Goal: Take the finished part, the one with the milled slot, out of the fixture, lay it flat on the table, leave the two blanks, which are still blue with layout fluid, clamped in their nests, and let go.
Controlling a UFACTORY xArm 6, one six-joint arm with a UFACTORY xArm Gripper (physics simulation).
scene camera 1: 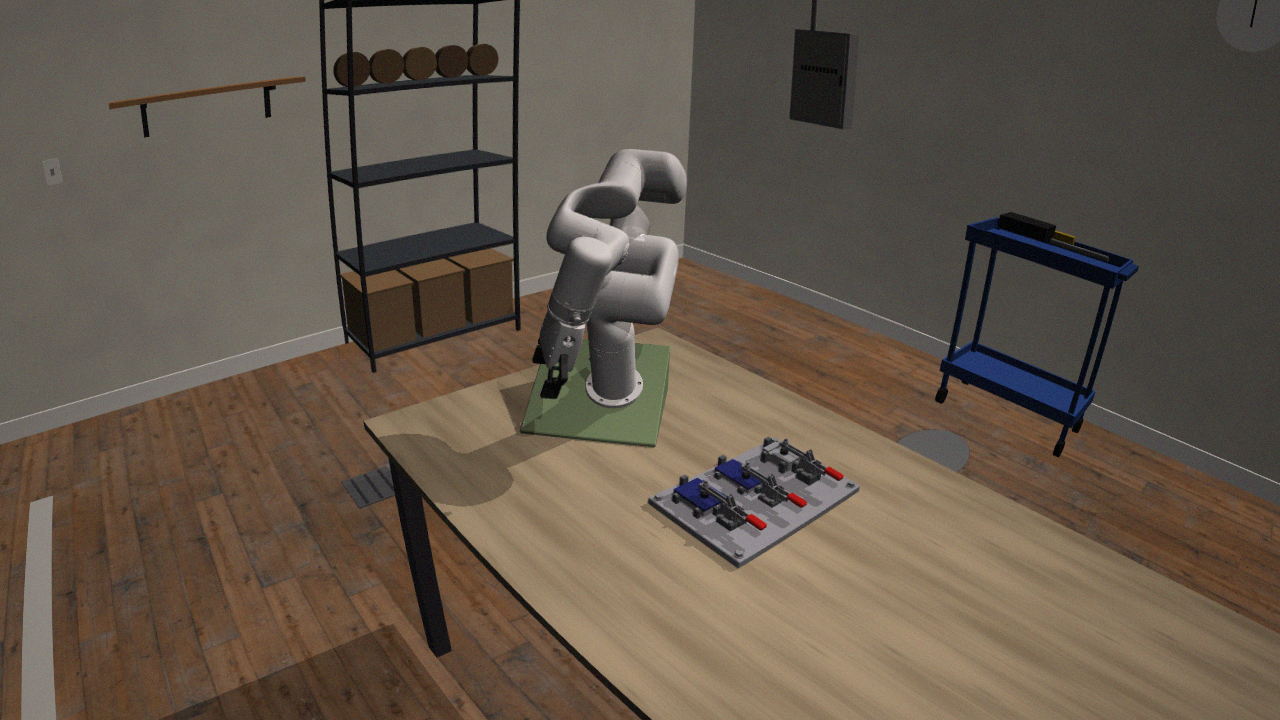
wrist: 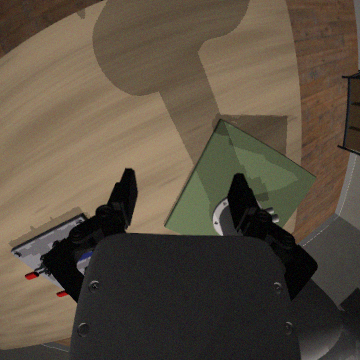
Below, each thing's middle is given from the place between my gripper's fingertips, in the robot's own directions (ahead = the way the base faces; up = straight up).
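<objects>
Fixture plate [scene camera 1: 785, 519]: 29 cm ahead of my hand, 29 cm left of it, 19 cm below it.
</objects>
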